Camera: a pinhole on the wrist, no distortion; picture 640 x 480 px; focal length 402.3 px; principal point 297.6 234.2 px. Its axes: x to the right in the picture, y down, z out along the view. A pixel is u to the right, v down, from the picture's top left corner.
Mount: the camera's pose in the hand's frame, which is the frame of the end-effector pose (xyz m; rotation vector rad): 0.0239 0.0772 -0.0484 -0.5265 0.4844 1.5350
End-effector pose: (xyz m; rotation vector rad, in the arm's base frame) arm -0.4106 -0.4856 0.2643 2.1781 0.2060 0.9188
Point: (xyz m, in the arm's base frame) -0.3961 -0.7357 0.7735
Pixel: outside the picture
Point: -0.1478 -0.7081 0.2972
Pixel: 102 99
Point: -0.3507 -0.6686 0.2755
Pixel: 141 329
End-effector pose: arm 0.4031 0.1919 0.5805 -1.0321 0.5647 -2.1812
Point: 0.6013 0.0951 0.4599
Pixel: 349 444
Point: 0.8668 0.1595 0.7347
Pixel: 28 359
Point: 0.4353 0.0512 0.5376
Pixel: 340 36
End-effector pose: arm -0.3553 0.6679 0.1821 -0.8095 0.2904 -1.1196
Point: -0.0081 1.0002 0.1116
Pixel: 310 382
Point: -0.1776 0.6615 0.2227
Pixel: 38 45
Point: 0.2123 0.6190 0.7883
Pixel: outside the picture
